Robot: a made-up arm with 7 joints.
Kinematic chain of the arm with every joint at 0, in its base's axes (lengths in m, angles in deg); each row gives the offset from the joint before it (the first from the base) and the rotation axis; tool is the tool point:
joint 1: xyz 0 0 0 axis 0 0.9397 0.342
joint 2: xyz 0 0 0 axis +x
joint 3: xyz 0 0 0 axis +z
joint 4: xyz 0.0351 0 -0.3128 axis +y
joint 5: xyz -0.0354 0 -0.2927 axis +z
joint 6: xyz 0 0 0 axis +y
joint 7: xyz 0 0 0 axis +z
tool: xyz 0 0 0
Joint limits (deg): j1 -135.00..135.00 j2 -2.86..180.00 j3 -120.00..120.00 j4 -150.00..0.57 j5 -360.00..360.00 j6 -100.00..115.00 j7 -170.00..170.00
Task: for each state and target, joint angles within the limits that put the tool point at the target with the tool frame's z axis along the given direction. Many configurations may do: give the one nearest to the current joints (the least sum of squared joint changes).
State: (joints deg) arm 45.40 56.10 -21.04 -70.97 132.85 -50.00 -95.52
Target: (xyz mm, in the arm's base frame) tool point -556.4 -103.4 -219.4 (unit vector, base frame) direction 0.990 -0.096 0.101
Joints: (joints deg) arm 84.05 7.71 -22.59 -23.95 151.14 -32.00 -95.52
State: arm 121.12 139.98 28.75 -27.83 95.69 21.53 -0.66
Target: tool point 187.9 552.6 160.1 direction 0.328 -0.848 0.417
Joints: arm 102.14 128.64 43.14 0.43 109.99 55.87 -0.66
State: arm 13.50 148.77 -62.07 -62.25 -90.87 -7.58 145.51
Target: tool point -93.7 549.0 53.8 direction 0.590 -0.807 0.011
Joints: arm 35.54 121.72 -89.26 -60.09 -119.61 -21.81 145.51
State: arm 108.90 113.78 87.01 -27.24 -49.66 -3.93 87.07
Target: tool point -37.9 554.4 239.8 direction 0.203 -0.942 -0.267
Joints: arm 132.19 105.28 66.12 0.44 -70.60 -11.11 87.07
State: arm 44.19 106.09 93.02 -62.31 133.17 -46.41 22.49
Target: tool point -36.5 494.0 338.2 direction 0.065 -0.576 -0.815
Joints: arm 19.67 108.17 120.00 -33.89 131.36 3.90 22.49
